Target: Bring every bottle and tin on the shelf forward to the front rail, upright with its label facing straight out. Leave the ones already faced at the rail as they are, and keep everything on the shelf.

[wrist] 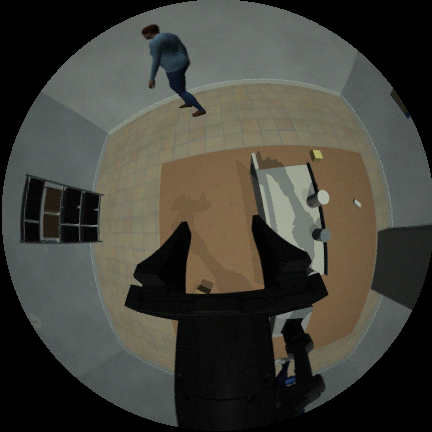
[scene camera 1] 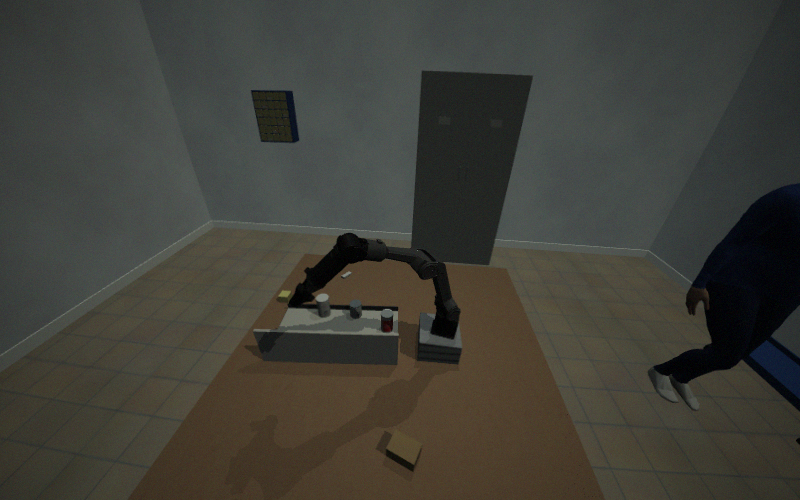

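A white tin [scene camera 1: 323, 305] [wrist: 318, 199] and a grey tin [scene camera 1: 355, 308] [wrist: 321, 234] stand upright on the pale shelf [scene camera 1: 300, 319] [wrist: 271, 186], close to its dark rail [scene camera 1: 378, 307] [wrist: 326, 259]. A red tin [scene camera 1: 386, 320] with a pale top stands upright near the shelf's right end in the scene view, farther from the dark rail; it is hidden behind the gripper in the wrist view. Labels are too small to read. My gripper [scene camera 1: 299, 298] [wrist: 219, 224] is open and empty, near the shelf's left end in the scene view, beside the white tin.
A tall white panel [scene camera 1: 336, 349] runs along the shelf's side opposite the dark rail. A yellow block [scene camera 1: 284, 295] [wrist: 316, 155], a small white item [scene camera 1: 346, 274] [wrist: 357, 203] and a tan block [scene camera 1: 404, 450] [wrist: 205, 286] lie off the shelf. People [scene camera 1: 752, 277] [wrist: 171, 55] stand beyond the mat.
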